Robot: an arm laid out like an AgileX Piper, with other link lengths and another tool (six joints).
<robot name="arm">
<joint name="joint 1" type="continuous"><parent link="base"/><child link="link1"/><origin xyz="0.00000 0.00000 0.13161" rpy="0.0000 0.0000 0.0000"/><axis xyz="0 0 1"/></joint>
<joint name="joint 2" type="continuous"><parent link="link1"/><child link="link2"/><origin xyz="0.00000 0.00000 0.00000" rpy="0.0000 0.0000 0.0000"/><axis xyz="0 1 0"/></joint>
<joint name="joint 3" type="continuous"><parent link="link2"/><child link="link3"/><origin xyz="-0.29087 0.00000 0.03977" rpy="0.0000 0.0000 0.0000"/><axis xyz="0 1 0"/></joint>
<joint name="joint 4" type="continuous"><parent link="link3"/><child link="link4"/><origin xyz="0.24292 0.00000 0.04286" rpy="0.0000 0.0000 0.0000"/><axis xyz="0.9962 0 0.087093"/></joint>
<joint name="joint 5" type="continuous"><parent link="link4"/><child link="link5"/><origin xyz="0.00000 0.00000 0.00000" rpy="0.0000 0.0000 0.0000"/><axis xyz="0 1 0"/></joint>
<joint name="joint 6" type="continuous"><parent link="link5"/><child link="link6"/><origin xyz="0.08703 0.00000 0.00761" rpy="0.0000 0.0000 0.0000"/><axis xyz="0.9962 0 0.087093"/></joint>
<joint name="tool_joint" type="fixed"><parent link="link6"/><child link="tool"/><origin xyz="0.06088 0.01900 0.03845" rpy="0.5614 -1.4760 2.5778"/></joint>
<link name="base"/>
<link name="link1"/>
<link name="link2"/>
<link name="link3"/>
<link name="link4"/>
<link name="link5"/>
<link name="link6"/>
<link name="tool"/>
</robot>
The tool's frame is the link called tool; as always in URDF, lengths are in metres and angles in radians. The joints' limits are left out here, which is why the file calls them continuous.
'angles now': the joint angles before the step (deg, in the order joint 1, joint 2, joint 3, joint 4, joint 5, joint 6). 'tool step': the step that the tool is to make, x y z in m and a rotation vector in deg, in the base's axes. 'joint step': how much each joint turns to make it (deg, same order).
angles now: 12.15, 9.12, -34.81, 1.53, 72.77, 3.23
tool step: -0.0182, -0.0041, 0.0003, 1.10, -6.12, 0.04
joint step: 0.01, -7.29, 0.82, -0.12, 0.26, -0.14
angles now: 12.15, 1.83, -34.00, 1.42, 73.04, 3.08
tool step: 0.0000, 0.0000, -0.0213, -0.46, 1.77, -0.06
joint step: -0.13, -2.46, 3.80, 0.00, 0.49, -0.09
